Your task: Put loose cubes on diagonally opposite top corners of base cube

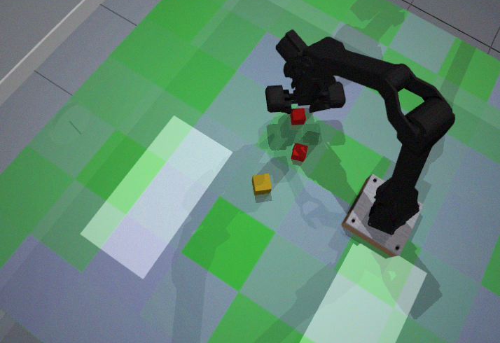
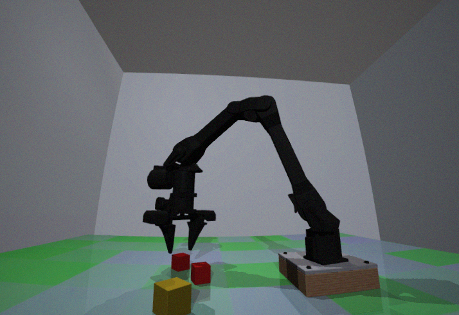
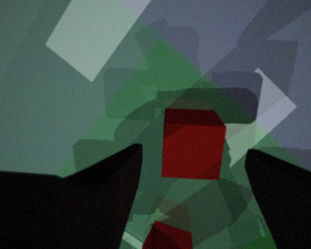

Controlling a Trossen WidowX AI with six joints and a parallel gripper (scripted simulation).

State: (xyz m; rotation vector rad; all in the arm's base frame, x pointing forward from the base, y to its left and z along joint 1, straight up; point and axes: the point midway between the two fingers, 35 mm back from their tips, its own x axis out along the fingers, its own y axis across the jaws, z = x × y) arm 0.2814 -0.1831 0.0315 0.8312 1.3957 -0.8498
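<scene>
The yellow base cube is 21 cm to the left of my gripper tip, 2 cm below it and 2 cm ahead of it.
</scene>
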